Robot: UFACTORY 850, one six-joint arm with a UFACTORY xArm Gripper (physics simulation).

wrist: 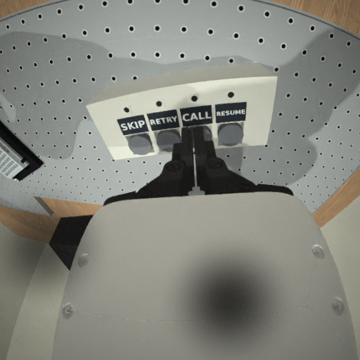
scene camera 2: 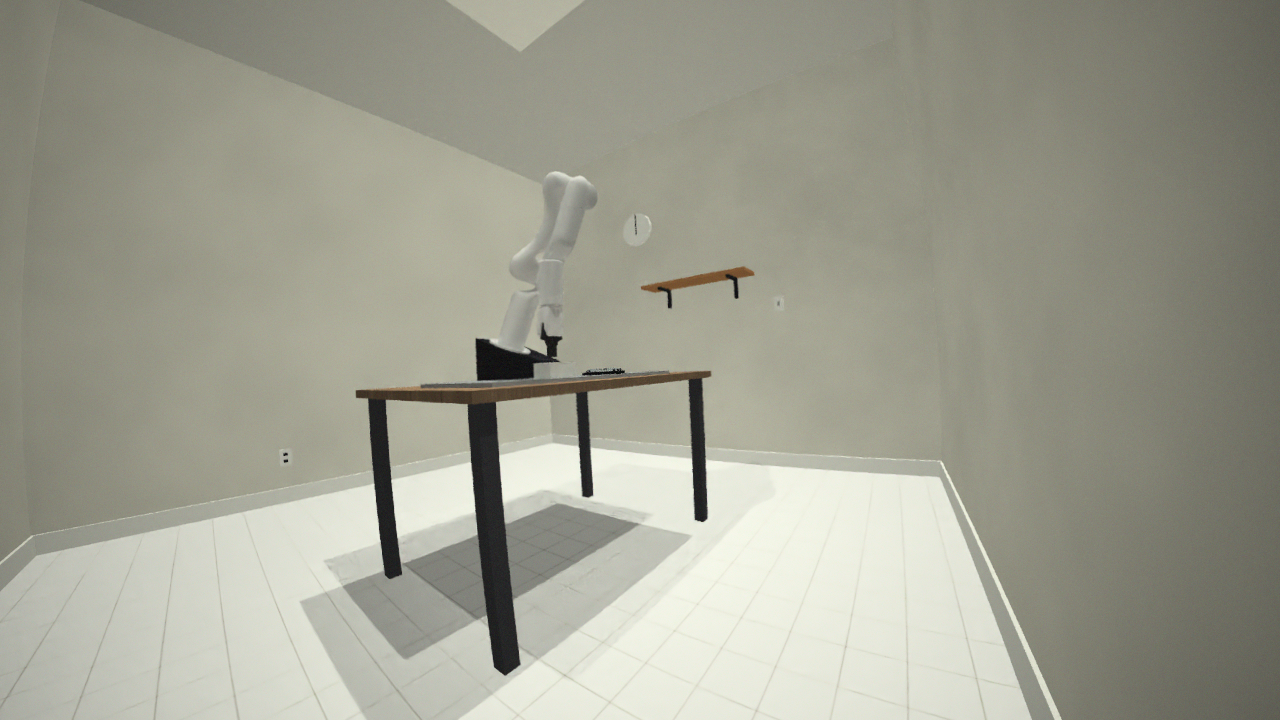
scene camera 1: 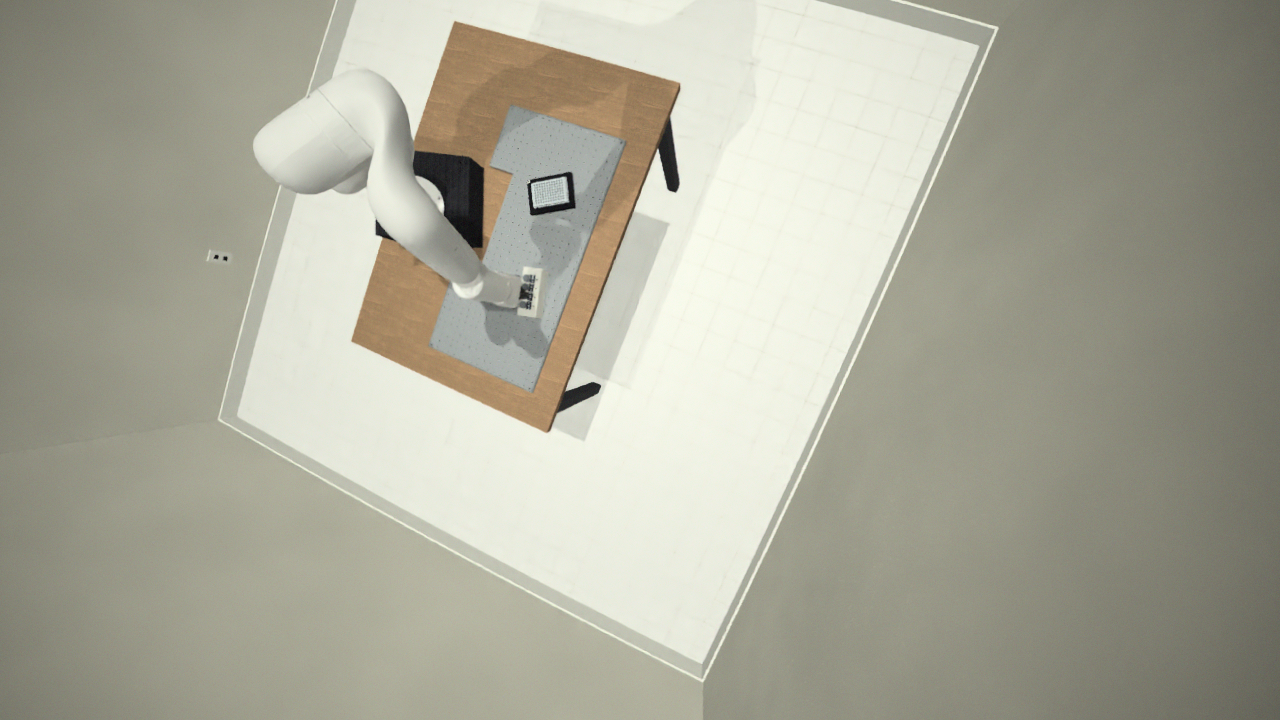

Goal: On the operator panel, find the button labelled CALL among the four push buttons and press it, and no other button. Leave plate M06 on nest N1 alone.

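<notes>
The cream operator panel (scene camera 1: 540, 288) (scene camera 2: 560, 369) (wrist: 261, 110) has four grey round buttons under dark labels. In the wrist view, the SKIP button (wrist: 140, 144), RETRY button (wrist: 168, 140) and RESUME button (wrist: 230, 134) show. The CALL button (wrist: 206, 132) is mostly hidden behind my fingers, under the CALL label (wrist: 196, 116). My gripper (scene camera 2: 552, 354) (wrist: 192, 141) is shut and empty, its tips over the CALL button; whether they touch it or it is pressed in, I cannot tell. A pale plate (scene camera 1: 549, 191) (wrist: 8, 159) lies in a black nest (scene camera 1: 571, 192) (wrist: 33, 163), apart from my gripper; its marking is unreadable.
The panel and nest stand on a grey perforated board (scene camera 1: 483, 331) (wrist: 170, 42) on the wooden table (scene camera 1: 393, 313) (scene camera 2: 537, 389). The black arm base (scene camera 1: 465, 201) (scene camera 2: 501, 360) stands at the table's back edge. A wall shelf (scene camera 2: 698, 279) hangs well away from the arm.
</notes>
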